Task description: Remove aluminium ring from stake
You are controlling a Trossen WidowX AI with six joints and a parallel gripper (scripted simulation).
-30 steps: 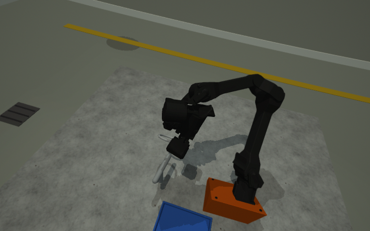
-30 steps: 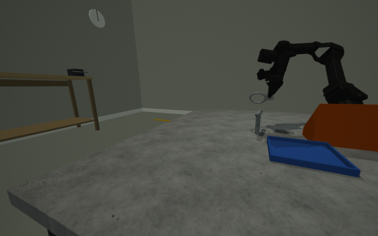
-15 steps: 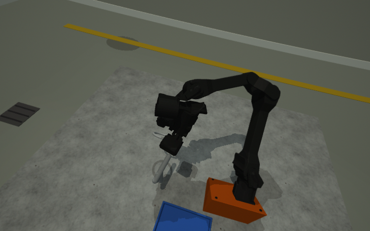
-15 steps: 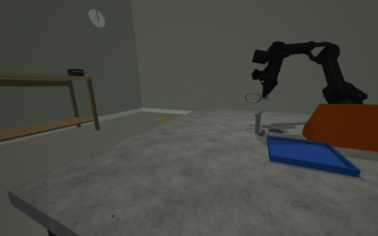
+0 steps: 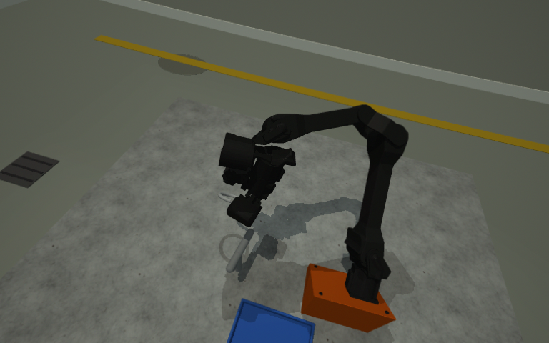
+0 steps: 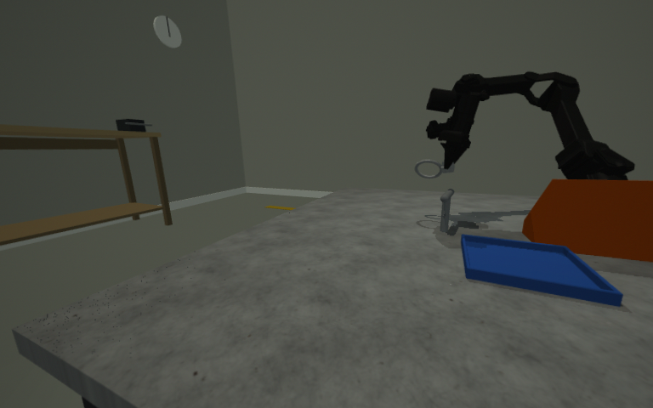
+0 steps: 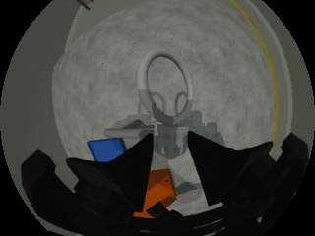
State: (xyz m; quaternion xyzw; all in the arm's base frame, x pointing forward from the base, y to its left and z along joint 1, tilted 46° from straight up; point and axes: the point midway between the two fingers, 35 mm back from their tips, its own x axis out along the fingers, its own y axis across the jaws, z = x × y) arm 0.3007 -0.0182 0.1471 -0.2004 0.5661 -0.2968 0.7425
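My gripper tip is 12 cm past the blue tray, 28 cm to the right of it and 16 cm above it. Round my gripper tip: aluminium ring (4 cm ahead, 1 cm to the right).
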